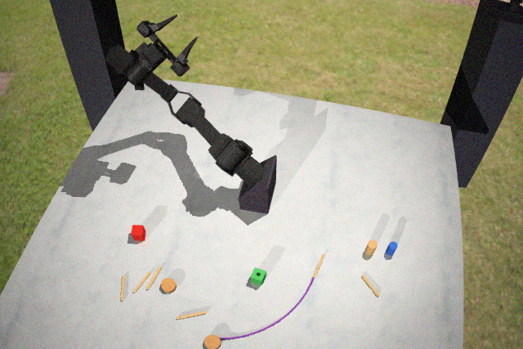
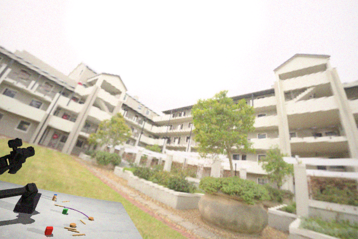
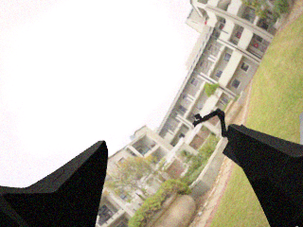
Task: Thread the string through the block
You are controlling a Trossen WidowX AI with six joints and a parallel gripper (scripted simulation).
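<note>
Right now my gripper tip is 45 cm short of the green block, 23 cm to the right of it and 43 cm above it. The rest, counted from my gripper tip: red cube 37 cm ahead, 11 cm to the right, 43 cm below; blue cylinder 35 cm ahead, 59 cm to the left, 43 cm below; tan cylinder 35 cm ahead, 53 cm to the left, 43 cm below.
</note>
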